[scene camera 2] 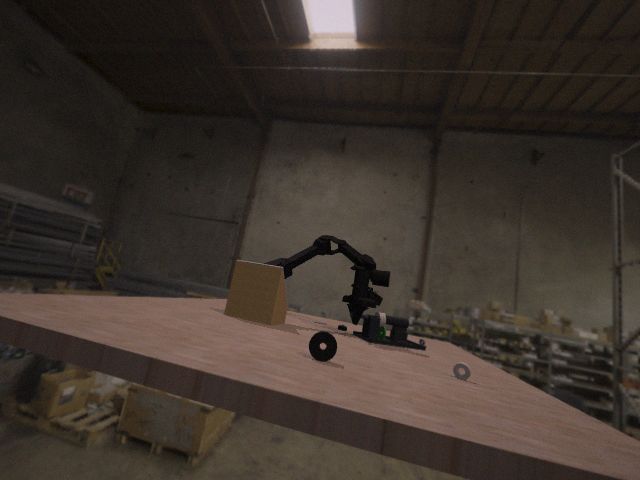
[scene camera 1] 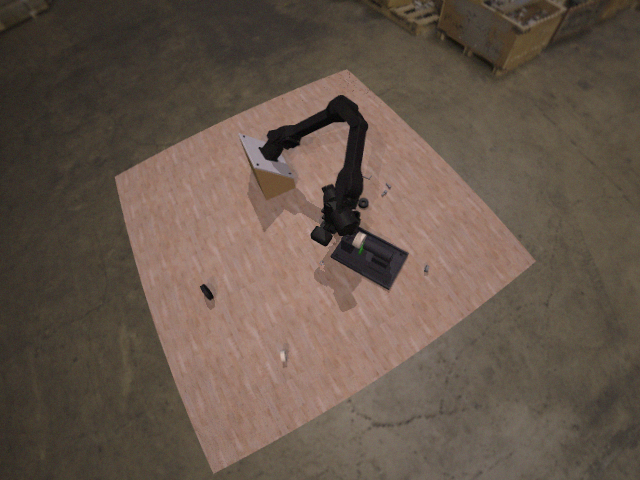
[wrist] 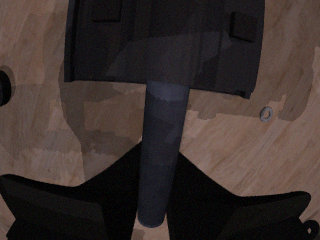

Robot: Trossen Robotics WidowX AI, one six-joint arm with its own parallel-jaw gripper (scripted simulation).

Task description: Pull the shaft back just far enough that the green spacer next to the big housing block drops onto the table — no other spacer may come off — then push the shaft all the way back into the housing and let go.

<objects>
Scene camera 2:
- my gripper
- dark housing block
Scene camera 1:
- dark housing block
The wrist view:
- my gripper
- grey-blue shaft
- dark housing block
</objects>
